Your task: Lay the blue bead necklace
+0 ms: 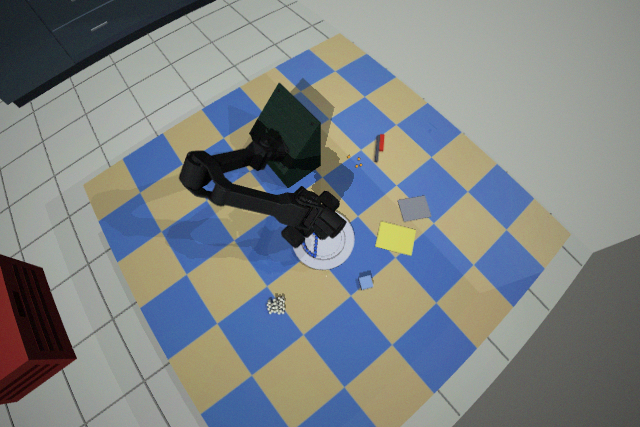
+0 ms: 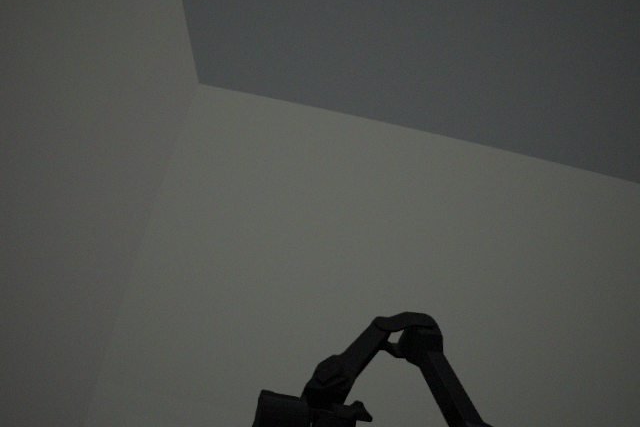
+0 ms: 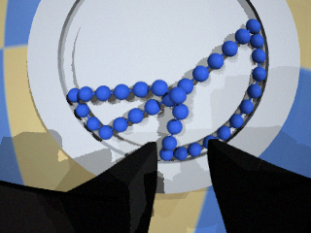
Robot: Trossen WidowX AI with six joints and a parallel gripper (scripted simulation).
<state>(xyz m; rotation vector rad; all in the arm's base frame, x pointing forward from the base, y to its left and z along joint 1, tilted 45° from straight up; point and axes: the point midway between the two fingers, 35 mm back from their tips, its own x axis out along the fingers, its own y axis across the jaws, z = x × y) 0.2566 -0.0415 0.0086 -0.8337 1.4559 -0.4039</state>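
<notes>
My gripper tip is 40 mm short of the round white bead board, 20 mm to the right of it and 40 mm above it. The rest, counted from my gripper tip: small blue cube (230 mm ahead, 50 mm to the left, 40 mm below); then grey square (120 mm ahead, 340 mm to the left, 50 mm below); then yellow pad (160 mm ahead, 220 mm to the left, 50 mm below).
</notes>
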